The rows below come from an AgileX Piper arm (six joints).
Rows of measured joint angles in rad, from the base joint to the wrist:
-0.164 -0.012 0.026 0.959 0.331 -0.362
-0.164 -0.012 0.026 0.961 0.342 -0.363
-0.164 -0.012 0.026 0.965 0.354 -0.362
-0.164 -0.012 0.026 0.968 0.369 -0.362
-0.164 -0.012 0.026 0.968 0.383 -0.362
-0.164 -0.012 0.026 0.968 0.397 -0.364
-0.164 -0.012 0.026 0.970 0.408 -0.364
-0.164 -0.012 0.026 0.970 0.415 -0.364
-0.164 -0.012 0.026 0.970 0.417 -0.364
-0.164 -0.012 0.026 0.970 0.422 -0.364
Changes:
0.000 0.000 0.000 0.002 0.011 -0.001
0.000 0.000 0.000 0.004 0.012 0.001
0.000 0.000 0.000 0.003 0.015 0.000
0.000 0.000 0.000 0.000 0.014 0.000
0.000 0.000 0.000 0.000 0.014 -0.002
0.000 0.000 0.000 0.002 0.011 0.000
0.000 0.000 0.000 0.000 0.007 0.000
0.000 0.000 0.000 0.000 0.002 0.000
0.000 0.000 0.000 0.000 0.005 0.000

